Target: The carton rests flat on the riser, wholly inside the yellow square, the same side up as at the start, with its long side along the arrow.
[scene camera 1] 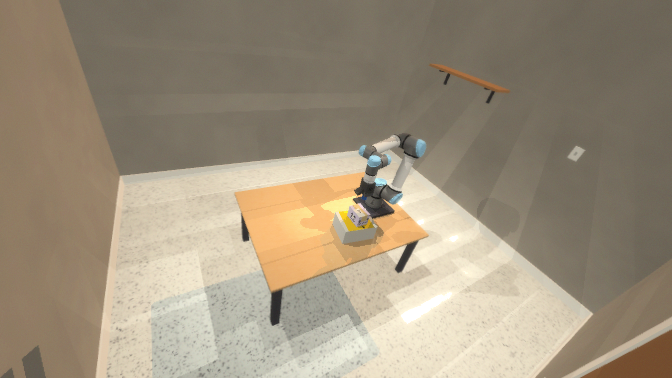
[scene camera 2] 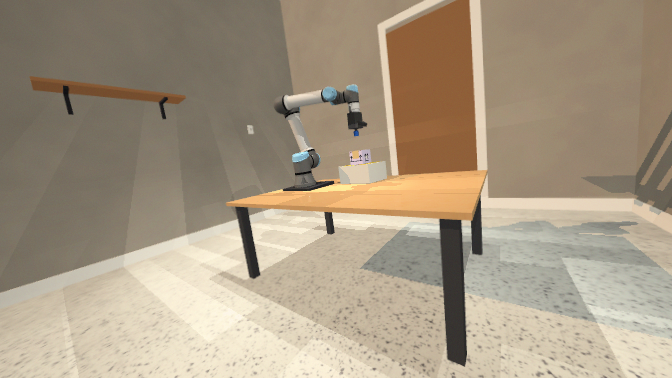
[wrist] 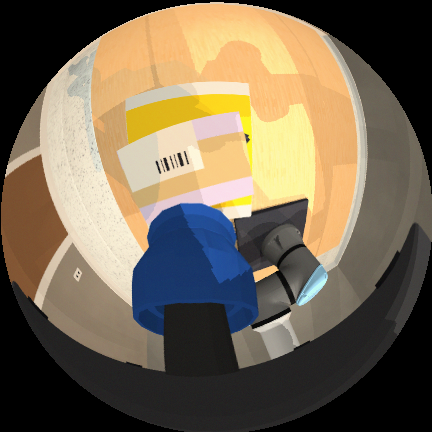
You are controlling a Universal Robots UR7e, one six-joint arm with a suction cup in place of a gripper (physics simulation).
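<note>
The white, tan and lilac carton sits on the pale grey riser, barcode label up. Its sides look upright. In the wrist view it lies slightly turned against the riser's edges. Yellow from the square shows around it; whether the carton is wholly inside is hard to tell, as it hides much of the outline. A small black part of the arrow shows at the carton's side. My blue suction cup is open, clear above the carton and touching nothing.
The riser stands on the wooden table, close to the arm's black base plate. A wall shelf is mounted well away from the table.
</note>
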